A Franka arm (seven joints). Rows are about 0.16 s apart.
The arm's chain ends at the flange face. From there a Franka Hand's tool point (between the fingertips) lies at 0.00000 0.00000 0.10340 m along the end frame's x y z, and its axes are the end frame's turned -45 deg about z.
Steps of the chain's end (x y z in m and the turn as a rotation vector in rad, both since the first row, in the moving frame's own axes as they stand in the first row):
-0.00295 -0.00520 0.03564 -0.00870 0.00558 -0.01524
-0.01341 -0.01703 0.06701 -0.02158 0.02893 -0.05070
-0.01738 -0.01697 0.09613 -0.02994 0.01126 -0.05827
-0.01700 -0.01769 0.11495 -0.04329 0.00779 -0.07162
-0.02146 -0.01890 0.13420 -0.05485 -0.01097 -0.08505
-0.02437 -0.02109 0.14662 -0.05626 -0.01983 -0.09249
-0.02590 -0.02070 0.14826 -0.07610 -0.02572 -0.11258
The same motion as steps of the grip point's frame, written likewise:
0.00137 -0.00472 0.03563 -0.01010 -0.00221 -0.01524
0.00319 -0.01785 0.06694 -0.03572 0.00520 -0.05070
-0.00157 -0.02124 0.09608 -0.02913 -0.01321 -0.05827
-0.00197 -0.02071 0.11485 -0.03612 -0.02510 -0.07162
-0.00648 -0.02513 0.13404 -0.03103 -0.04654 -0.08505
-0.00775 -0.02923 0.14644 -0.02576 -0.05380 -0.09249
-0.01089 -0.02886 0.14793 -0.03562 -0.07200 -0.11258

